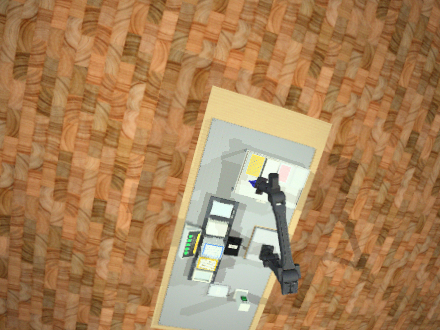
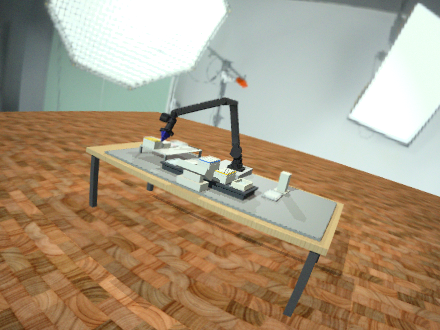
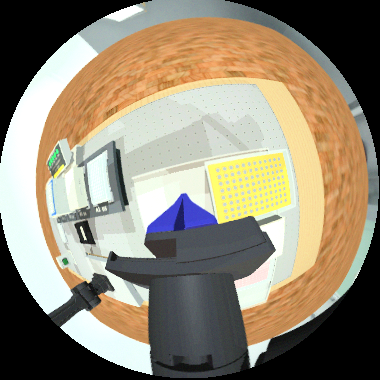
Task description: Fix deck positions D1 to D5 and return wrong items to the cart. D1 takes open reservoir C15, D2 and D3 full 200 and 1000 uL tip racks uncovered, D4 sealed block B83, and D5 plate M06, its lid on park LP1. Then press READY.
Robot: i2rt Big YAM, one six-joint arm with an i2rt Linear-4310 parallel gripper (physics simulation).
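Pixels of known places: gripper, fingertip midpoint: (image 1: 249,180) (image 2: 161,141) (image 3: 184,196); arm's base, link origin: (image 1: 266,252) (image 2: 236,168) (image 3: 103,280).
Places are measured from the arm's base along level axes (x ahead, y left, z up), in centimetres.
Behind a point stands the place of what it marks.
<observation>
My gripper (image 1: 250,183) @(z 9.9, x 27.0, y -52.3 cm) (image 2: 163,139) @(z 9.9, x 27.0, y -52.3 cm) (image 3: 184,196) @(z 9.9, x 27.0, y -52.3 cm) is shut and empty, its blue fingertips low over the white cart (image 1: 245,189) @(z 3.2, x 26.1, y -44.8 cm) (image 3: 192,181) @(z 3.1, x 28.8, y -53.4 cm), beside a yellow tip rack (image 1: 255,165) @(z 10.2, x 25.3, y -62.2 cm) (image 3: 252,185) @(z 10.2, x 25.5, y -61.0 cm). A pink-topped item (image 1: 284,173) @(z 4.8, x 3.6, y -59.4 cm) (image 3: 254,275) @(z 4.8, x 4.1, y -60.4 cm) is also on the cart. The dark deck (image 2: 242,194) @(z 0.9, x 52.5, y 25.0 cm) (image 3: 120,175) @(z -1.8, x 37.5, y -34.6 cm) holds a pale plate (image 1: 222,209) @(z 2.7, x 38.1, y -29.2 cm) (image 3: 100,179) @(z 3.1, x 37.5, y -31.1 cm) at the end nearest the cart, then a white block (image 1: 217,227) @(z 6.3, x 39.7, y -18.0 cm), a blue-edged rack (image 1: 212,250) @(z 12.2, x 41.1, y -4.9 cm) (image 2: 209,160) @(z 12.1, x 45.5, y -2.0 cm), an orange-yellow rack (image 1: 207,264) @(z 8.2, x 41.7, y 8.3 cm) (image 2: 225,174) @(z 7.7, x 48.2, y 10.9 cm) and a pale open-looking container (image 1: 202,275) @(z 3.1, x 42.7, y 21.1 cm) (image 2: 242,184) @(z 2.8, x 41.0, y 20.2 cm). Item labels are unreadable.
A panel with green marks (image 1: 188,244) @(z 9.8, x 56.4, y -5.8 cm) (image 3: 57,157) @(z 8.8, x 54.2, y -10.4 cm) stands along the deck's outer side. A black block (image 1: 233,246) @(z -2.1, x 24.1, y -0.8 cm) (image 3: 84,233) @(z -1.9, x 24.1, y -2.8 cm) is between deck and arm base. A pale flat piece (image 1: 218,290) @(z -1.1, x 28.1, y 36.1 cm) (image 2: 272,195) @(z -1.1, x 31.3, y 38.0 cm) and a white upright box (image 2: 284,182) @(z 4.4, x 13.5, y 40.5 cm) are past the deck's far end.
</observation>
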